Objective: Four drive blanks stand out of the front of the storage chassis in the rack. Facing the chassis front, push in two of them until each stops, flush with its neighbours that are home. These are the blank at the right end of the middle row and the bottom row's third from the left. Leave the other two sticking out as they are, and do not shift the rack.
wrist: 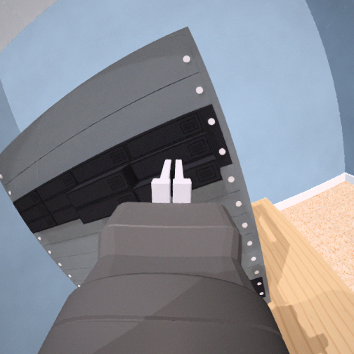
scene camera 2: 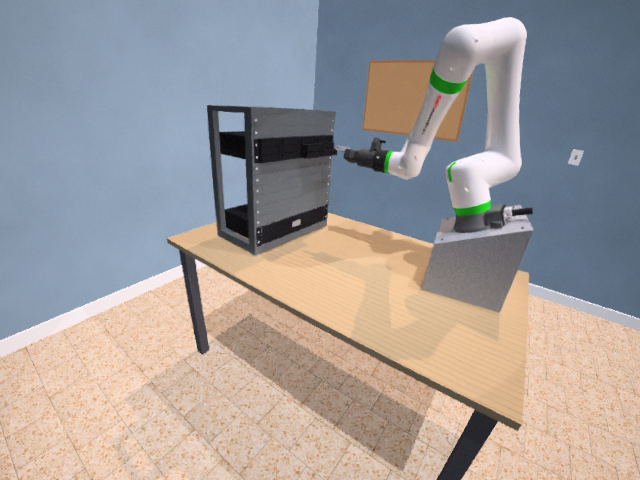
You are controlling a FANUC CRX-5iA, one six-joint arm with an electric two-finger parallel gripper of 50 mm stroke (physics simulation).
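Places are measured from the arm's base along level axes (x ahead, y left, z up), in centimetres.
Pixels of known places: gripper, between the fingertips: (scene camera 2: 336, 148); arm's base, origin of its link: (scene camera 2: 475, 225).
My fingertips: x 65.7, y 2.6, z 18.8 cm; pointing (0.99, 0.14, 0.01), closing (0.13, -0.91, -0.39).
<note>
Ahead of a thing's pixels: the offset from my fingertips to its middle. "pt": to the spot under its first point. Level surfaces: height alone.
The black storage chassis @[pt dz +0.5, dx +5.3, dy +30.5 cm] (scene camera 2: 279, 149) (wrist: 218, 131) sits high in the grey rack @[dz -14.2, dx +21.1, dy +18.2 cm] (scene camera 2: 251, 191) (wrist: 234, 195). In the wrist view, the middle row's right-end blank (wrist: 197, 148) looks near flush with the top-row blank above it; its exact depth is unclear. The bottom row's third-from-left blank (wrist: 95, 213) stands out, as does the middle-row blank (wrist: 102, 186) above it. The bottom-right blank (wrist: 207, 173) also appears to stand out. My gripper (scene camera 2: 337, 148) (wrist: 173, 169) is shut and empty, its fingertips in front of the chassis's right part. Contact cannot be told, and the gripper body hides part of the bottom row.
The rack stands on a wooden table @[dz -44.1 cm] (scene camera 2: 330, 289) (wrist: 305, 295) and holds grey filler panels (scene camera 2: 289, 186) (wrist: 125, 90) above and below the chassis. A lower black unit (scene camera 2: 279, 230) sits near the rack's base. The arm's grey pedestal (scene camera 2: 473, 263) stands at the table's other end.
</note>
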